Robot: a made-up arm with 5 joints. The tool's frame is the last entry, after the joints. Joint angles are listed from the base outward. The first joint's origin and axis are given. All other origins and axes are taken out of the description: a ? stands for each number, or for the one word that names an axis. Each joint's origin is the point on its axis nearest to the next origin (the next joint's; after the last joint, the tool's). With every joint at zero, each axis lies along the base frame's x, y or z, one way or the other. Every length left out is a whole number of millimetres.
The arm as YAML. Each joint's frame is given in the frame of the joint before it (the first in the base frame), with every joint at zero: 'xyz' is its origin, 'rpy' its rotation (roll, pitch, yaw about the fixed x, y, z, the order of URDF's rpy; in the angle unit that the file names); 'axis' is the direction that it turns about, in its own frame. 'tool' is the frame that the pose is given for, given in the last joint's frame.
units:
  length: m
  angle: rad
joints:
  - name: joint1
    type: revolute
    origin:
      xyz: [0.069, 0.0, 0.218]
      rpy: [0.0, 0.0, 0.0]
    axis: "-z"
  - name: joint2
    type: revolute
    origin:
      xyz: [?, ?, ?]
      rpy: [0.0, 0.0, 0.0]
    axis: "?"
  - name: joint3
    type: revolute
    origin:
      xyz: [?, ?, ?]
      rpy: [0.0, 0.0, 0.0]
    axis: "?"
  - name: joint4
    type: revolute
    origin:
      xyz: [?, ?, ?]
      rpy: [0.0, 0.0, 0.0]
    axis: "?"
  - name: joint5
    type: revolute
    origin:
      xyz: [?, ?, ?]
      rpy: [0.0, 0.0, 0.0]
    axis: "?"
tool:
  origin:
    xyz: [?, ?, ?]
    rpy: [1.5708, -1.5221, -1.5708]
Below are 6 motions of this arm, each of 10 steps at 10 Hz.
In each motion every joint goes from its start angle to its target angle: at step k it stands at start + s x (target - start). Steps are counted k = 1, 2, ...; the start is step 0. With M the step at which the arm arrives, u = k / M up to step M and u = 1 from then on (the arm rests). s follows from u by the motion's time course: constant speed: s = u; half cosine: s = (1 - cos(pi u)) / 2; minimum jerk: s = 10 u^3 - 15 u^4 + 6 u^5.
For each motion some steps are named. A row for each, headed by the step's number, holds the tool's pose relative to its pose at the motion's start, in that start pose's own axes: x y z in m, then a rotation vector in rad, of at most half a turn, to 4 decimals.
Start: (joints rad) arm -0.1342 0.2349 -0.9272 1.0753 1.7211
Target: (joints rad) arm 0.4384 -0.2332 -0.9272 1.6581 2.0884
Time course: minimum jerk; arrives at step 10
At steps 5, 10:
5: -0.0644 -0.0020 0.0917 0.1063 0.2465 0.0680
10: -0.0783 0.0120 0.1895 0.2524 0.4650 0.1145

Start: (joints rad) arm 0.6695 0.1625 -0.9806 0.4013 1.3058
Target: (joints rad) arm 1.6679 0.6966 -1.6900 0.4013 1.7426
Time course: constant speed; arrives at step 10
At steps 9, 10:
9: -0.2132 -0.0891 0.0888 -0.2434 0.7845 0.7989
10: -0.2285 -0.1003 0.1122 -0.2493 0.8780 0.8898

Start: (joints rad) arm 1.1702 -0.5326 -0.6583 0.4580 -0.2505
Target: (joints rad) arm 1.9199 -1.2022 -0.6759 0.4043 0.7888
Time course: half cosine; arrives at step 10
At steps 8, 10:
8: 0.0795 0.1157 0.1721 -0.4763 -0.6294 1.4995
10: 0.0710 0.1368 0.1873 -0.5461 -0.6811 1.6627

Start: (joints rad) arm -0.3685 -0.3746 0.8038 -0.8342 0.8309
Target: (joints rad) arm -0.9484 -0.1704 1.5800 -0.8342 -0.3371
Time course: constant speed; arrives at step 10
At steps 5, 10:
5: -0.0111 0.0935 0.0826 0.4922 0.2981 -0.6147
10: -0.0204 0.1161 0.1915 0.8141 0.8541 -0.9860

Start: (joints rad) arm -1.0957 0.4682 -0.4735 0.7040 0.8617
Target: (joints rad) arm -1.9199 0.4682 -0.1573 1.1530 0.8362
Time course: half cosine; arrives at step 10
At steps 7, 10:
7: 0.0783 0.2262 0.0295 0.6688 0.1493 0.5403
10: 0.0774 0.2808 0.0552 0.7921 0.2169 0.7206

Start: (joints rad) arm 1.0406 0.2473 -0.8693 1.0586 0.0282
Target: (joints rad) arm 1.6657 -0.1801 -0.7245 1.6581 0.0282
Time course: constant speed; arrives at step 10
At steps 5, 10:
5: -0.0018 -0.0780 0.0732 -0.2753 0.1515 -0.1543
10: -0.0202 -0.1137 0.1586 -0.5259 0.2958 -0.3518

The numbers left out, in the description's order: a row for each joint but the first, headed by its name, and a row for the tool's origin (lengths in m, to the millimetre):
joint2: xyz 0.033 -0.007 0.0, axis +y
joint3: xyz 0.037 0.0 0.149, axis +y
joint4: xyz 0.206 0.0 0.008, axis +y
joint5: xyz 0.044 0.0 0.0, axis -x
tool: xyz 0.0 0.0 0.0

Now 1 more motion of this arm.
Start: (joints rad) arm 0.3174 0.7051 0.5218 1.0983 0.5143
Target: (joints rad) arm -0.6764 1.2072 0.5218 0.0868 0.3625
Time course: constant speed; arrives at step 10
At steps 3, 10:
3: 0.0337 0.0466 -0.0371 -0.2339 -0.0568 0.1871
10: 0.0401 0.1243 -0.1493 -0.6157 -0.2461 0.7351

